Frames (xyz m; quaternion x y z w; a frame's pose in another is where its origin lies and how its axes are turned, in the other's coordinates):
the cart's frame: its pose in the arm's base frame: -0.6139 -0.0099 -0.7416 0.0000 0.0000 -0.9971 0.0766
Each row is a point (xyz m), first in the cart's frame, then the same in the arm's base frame.
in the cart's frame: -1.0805 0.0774 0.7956
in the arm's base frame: 0.4657 0.0786 0.0540
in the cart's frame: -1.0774 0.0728 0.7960
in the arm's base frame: 0.4620 0.0827 0.0544
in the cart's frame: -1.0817 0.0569 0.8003
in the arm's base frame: 0.4638 0.0991 0.0587
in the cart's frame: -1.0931 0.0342 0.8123
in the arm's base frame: 0.4716 0.1233 0.0707
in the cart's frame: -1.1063 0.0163 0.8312
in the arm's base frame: 0.4819 0.1430 0.0896
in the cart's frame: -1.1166 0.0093 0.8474
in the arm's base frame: 0.4910 0.1515 0.1058
